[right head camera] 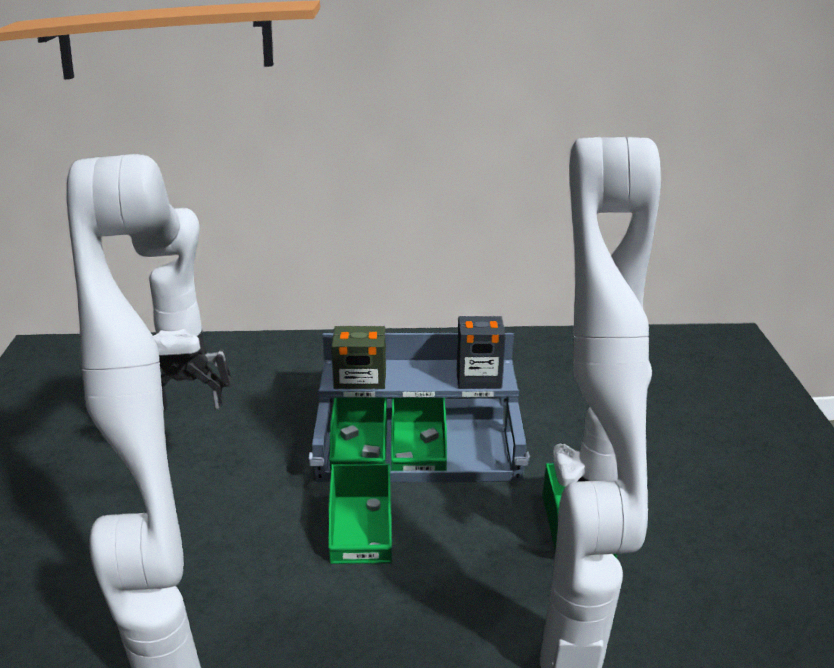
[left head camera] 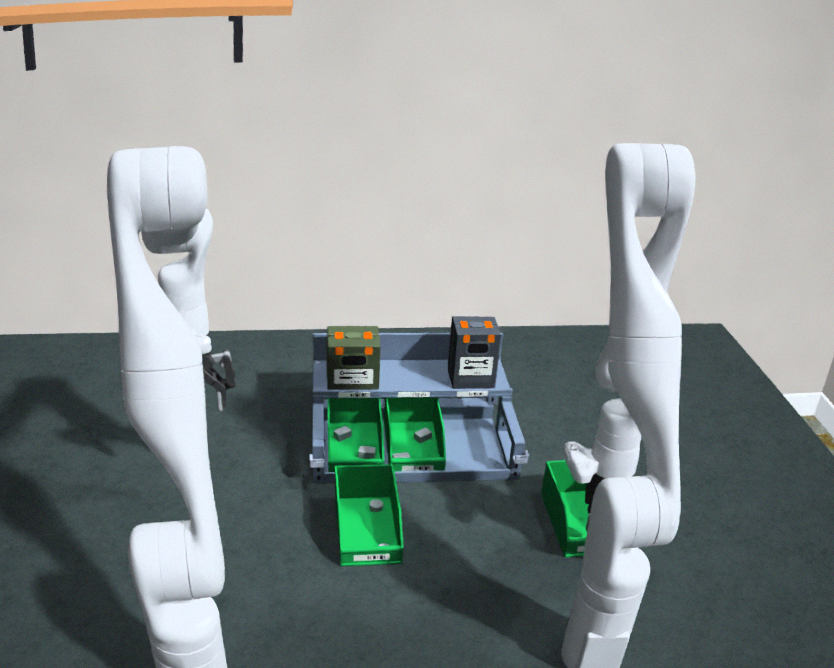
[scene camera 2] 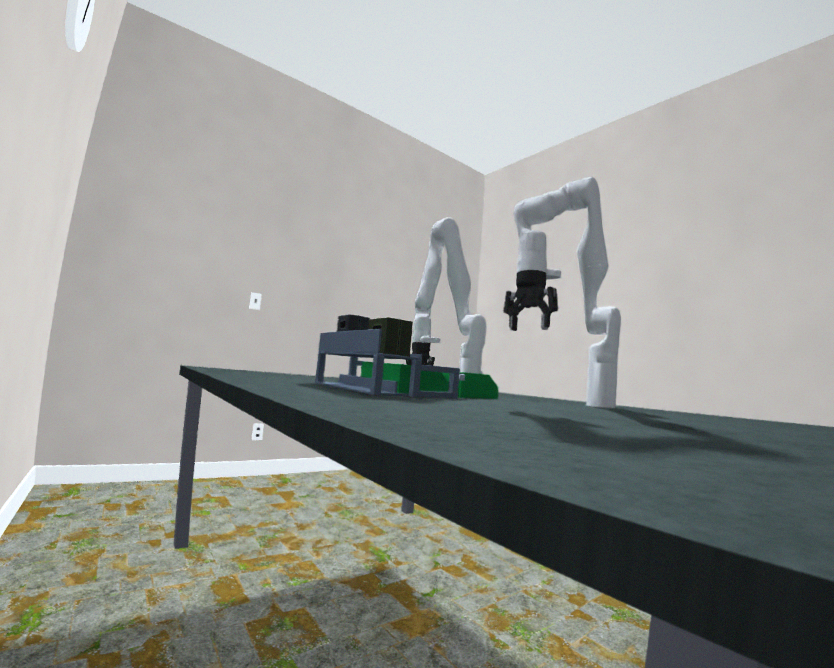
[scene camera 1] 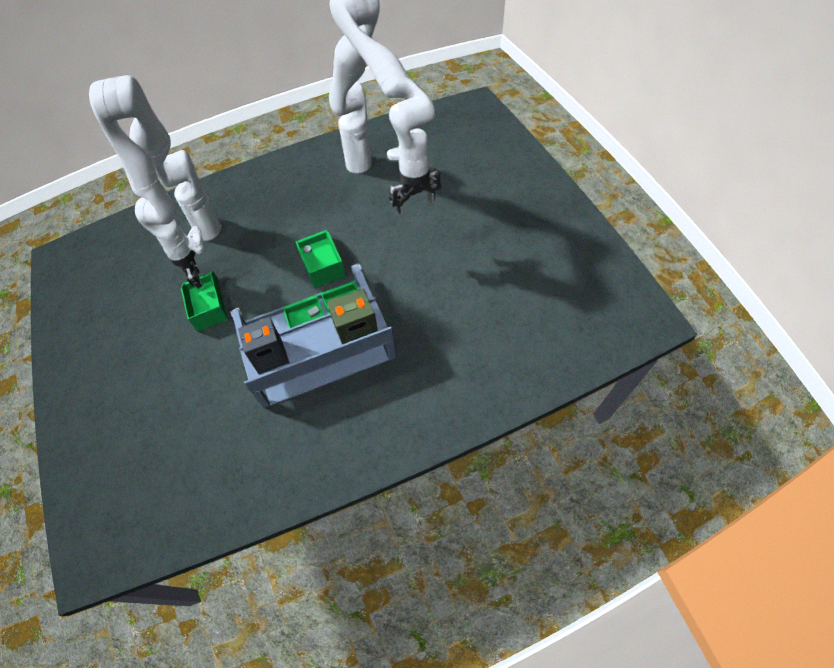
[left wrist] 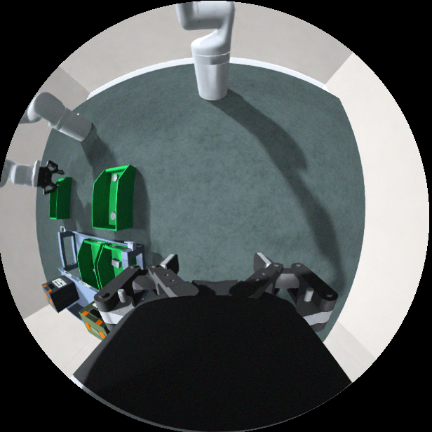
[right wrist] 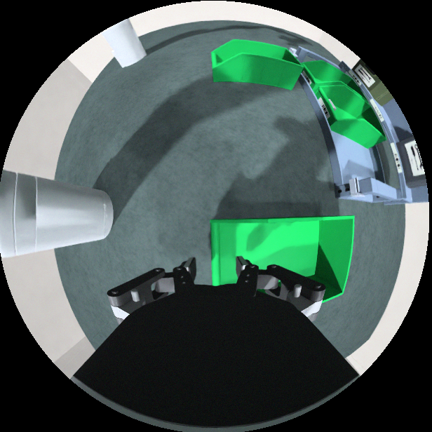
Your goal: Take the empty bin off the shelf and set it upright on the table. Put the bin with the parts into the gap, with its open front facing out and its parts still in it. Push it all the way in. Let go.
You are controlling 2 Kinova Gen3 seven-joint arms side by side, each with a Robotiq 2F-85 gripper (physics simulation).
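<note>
The empty green bin stands upright on the table, at the right in the left head camera. My right gripper is open, its fingers apart on either side of the bin's low front wall. The green bin with parts stands upright before the shelf's left part in the head views; grey parts lie in it. The gap is the lower row's right bay. My left gripper is open and empty, high above the table.
The blue-grey shelf holds two green bins in its lower row. An olive box and a dark grey box stand on its top board. The shelf's right side rail borders the gap.
</note>
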